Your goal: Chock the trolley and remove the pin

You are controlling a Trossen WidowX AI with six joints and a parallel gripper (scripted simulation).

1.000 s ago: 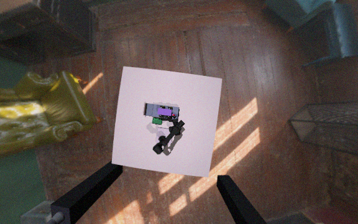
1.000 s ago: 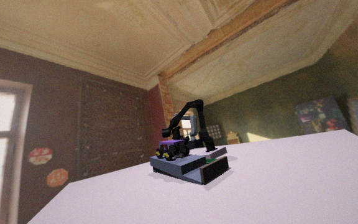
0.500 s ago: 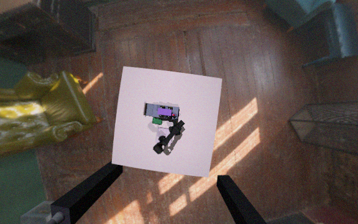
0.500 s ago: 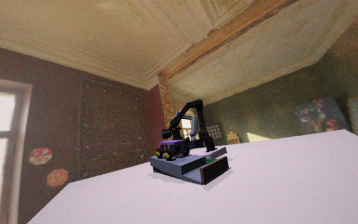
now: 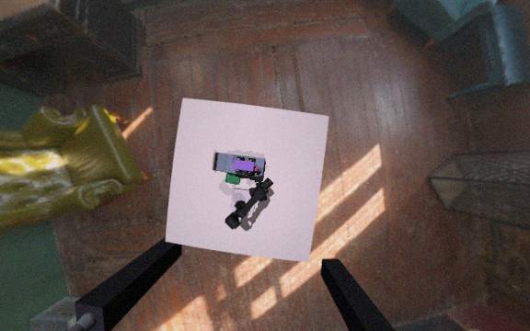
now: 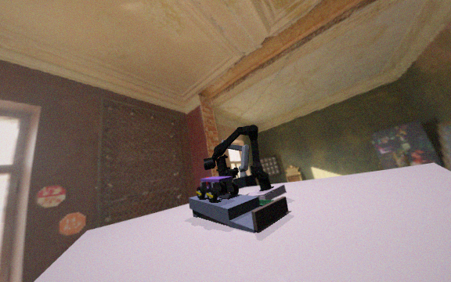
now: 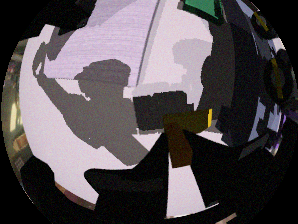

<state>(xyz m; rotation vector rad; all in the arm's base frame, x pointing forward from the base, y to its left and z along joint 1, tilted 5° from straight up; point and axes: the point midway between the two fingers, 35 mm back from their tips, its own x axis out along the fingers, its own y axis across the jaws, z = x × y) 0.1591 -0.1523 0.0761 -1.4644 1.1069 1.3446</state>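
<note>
My gripper tip is now 240 mm to the right of the green tray, 70 mm above it and 50 mm short of it. Round my gripper tip: yellow chock 20 mm ahead, 10 mm to the left, 10 mm below; purple-topped trolley 170 mm ahead, 130 mm to the left, 50 mm above; red stop pin 140 mm ahead, 70 mm above, 30 mm to the left.
</note>
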